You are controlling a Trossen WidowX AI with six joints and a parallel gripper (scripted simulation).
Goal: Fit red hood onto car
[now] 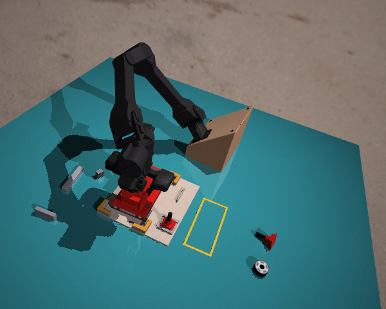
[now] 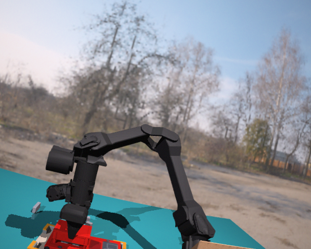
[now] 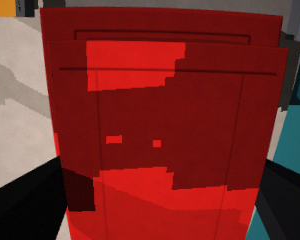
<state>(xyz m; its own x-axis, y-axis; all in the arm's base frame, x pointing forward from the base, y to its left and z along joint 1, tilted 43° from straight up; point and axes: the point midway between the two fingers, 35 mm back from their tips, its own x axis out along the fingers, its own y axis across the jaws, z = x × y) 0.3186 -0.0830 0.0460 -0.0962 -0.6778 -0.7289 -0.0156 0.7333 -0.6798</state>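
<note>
My gripper tip is now 3 cm above the grey engine block. Also, from my gripper tip: red hood: right at my gripper tip; black wheel: 5 cm ahead, 41 cm to the left, 4 cm below.
</note>
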